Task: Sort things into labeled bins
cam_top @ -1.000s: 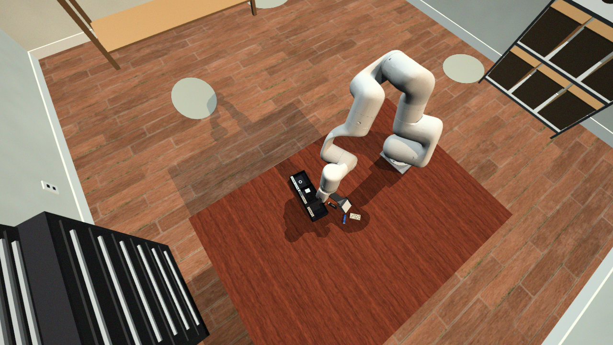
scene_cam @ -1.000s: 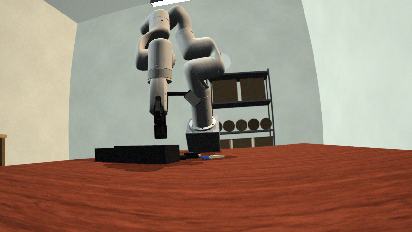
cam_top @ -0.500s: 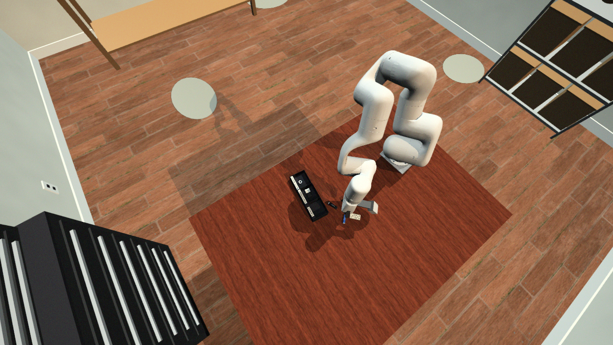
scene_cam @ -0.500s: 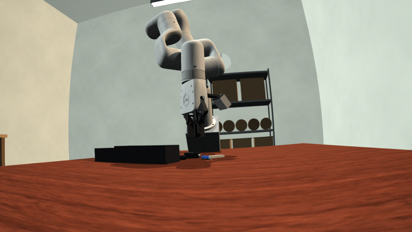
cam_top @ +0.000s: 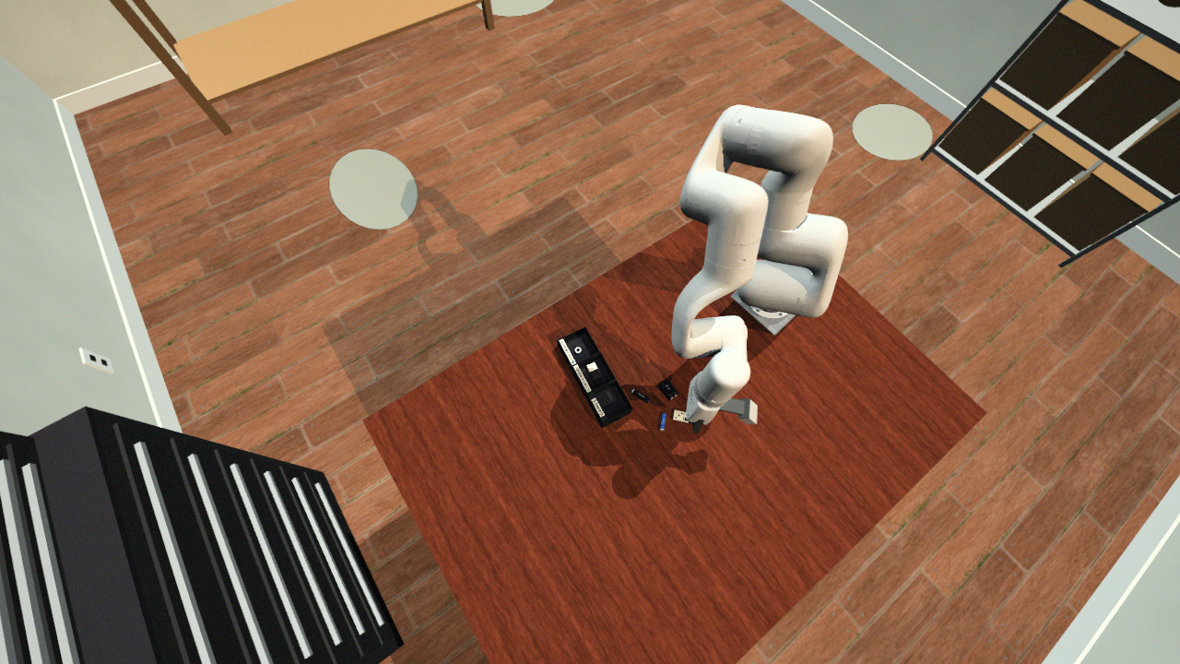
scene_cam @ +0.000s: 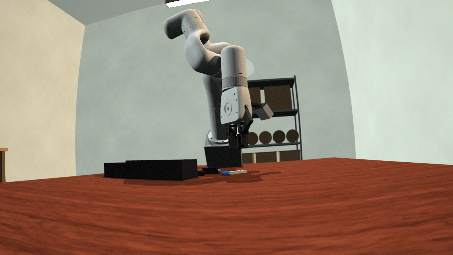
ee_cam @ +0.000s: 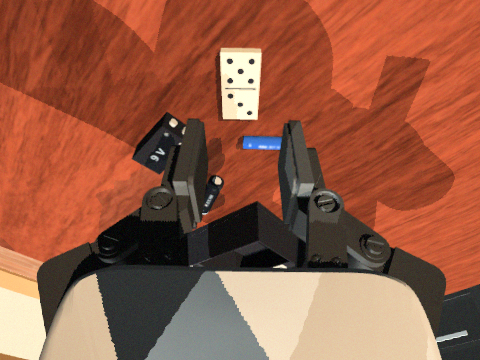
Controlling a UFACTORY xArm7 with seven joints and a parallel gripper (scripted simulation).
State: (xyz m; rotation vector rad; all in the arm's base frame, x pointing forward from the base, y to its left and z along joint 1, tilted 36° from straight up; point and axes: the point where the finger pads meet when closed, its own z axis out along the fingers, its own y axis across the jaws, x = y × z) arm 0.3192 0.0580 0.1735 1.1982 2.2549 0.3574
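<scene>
My gripper is now 1 cm to the left of the pale domino tile and 8 cm above it. Round my hand: black cylindrical battery 4 cm ahead, 12 cm to the right, 8 cm below; blue cylinder 5 cm ahead, 3 cm to the right, 8 cm below; black boxy battery 2 cm behind, 7 cm to the right, 8 cm below.
</scene>
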